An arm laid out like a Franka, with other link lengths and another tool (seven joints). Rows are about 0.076 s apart.
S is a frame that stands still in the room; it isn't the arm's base.
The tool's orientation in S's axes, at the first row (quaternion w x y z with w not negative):
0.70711, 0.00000, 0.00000, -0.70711
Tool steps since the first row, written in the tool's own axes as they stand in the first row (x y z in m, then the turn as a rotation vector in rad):
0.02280, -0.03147, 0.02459, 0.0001, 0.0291, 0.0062
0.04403, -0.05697, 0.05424, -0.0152, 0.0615, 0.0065
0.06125, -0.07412, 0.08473, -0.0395, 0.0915, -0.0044
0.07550, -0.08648, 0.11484, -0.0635, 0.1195, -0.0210
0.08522, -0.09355, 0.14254, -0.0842, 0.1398, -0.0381
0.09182, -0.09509, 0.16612, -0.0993, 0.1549, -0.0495
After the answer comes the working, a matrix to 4 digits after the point.
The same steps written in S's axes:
-0.03147, -0.02280, 0.02459, 0.0291, -0.0001, 0.0062
-0.05697, -0.04403, 0.05424, 0.0615, 0.0152, 0.0065
-0.07412, -0.06125, 0.08473, 0.0915, 0.0395, -0.0044
-0.08648, -0.07550, 0.11484, 0.1195, 0.0635, -0.0210
-0.09355, -0.08522, 0.14254, 0.1398, 0.0842, -0.0381
-0.09509, -0.09182, 0.16612, 0.1549, 0.0993, -0.0495

The tool's axes in the first row as the columns of a matrix, in S's axes (rounded; the answer above uses it unrounded):
0.0000, 1.0000, 0.0000
-1.0000, 0.0000, 0.0000
0.0000, 0.0000, 1.0000

